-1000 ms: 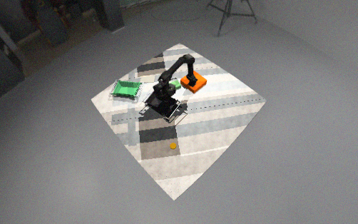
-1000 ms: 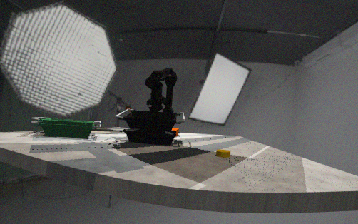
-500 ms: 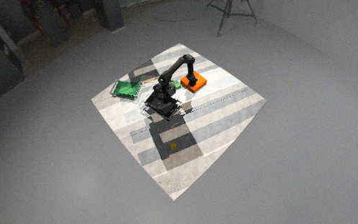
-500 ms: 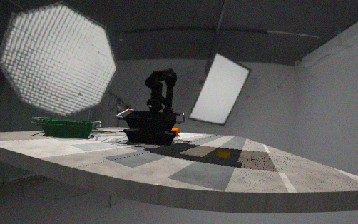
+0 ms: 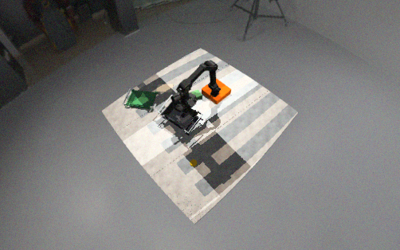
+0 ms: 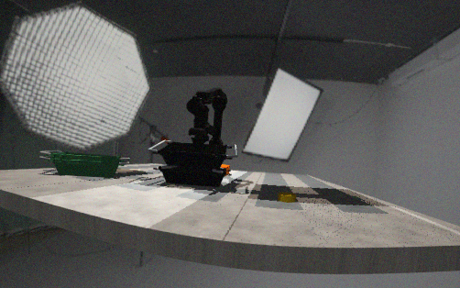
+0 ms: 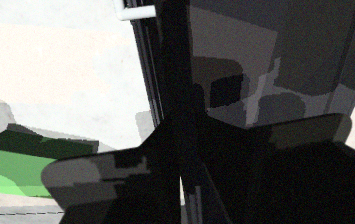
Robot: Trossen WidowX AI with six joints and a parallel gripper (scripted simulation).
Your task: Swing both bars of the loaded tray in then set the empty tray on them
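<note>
My gripper tip is now 7 cm short of the black tray, 2 cm below it and 1 cm to the right of it. Also, from my gripper tip: light green block (19 cm behind, 11 cm to the right, 9 cm below); then yellow disc (33 cm to the left, 24 cm ahead, 10 cm below).
</note>
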